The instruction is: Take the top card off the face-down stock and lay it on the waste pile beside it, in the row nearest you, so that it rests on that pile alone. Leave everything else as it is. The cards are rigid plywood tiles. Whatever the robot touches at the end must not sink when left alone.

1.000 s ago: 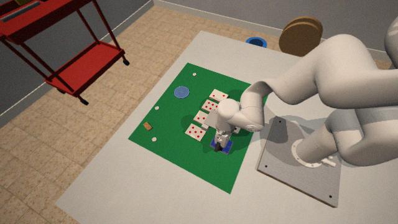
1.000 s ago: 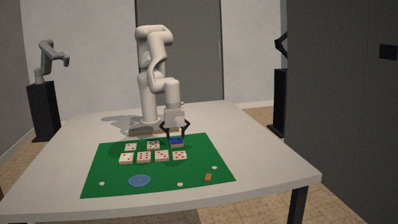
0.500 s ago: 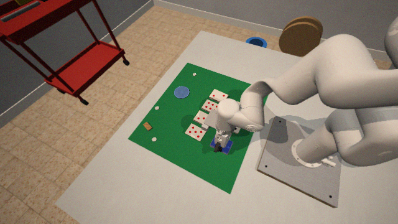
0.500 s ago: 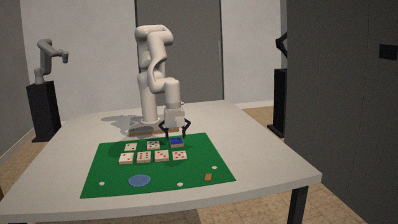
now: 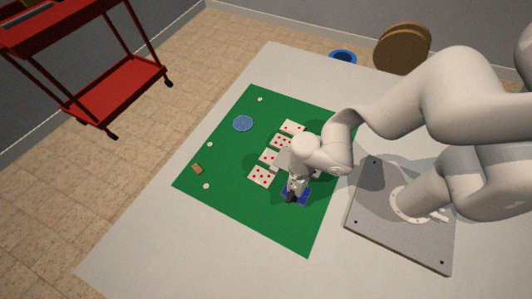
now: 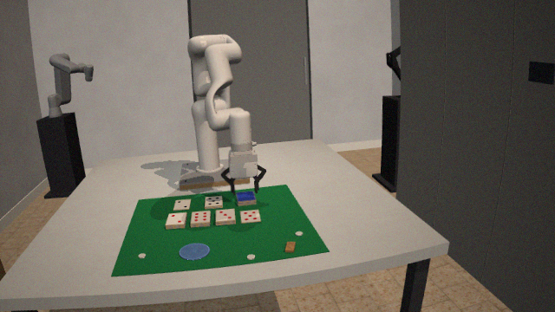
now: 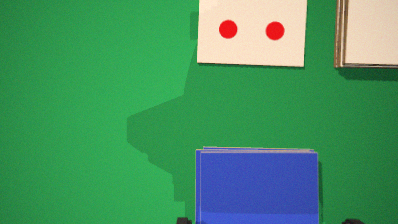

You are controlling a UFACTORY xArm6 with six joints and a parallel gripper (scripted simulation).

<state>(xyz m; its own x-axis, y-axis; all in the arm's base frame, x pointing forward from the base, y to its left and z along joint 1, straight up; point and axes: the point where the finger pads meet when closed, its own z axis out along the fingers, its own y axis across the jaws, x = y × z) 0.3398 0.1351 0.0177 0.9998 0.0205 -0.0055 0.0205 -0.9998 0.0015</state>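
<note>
The card is 24 cm to the right of my hand, 4 cm below it and 1 cm behind it. Round my hand: green mat (16 cm ahead, 11 cm to the right, 6 cm below); wooden block (37 cm ahead, 10 cm to the left, 4 cm below).
</note>
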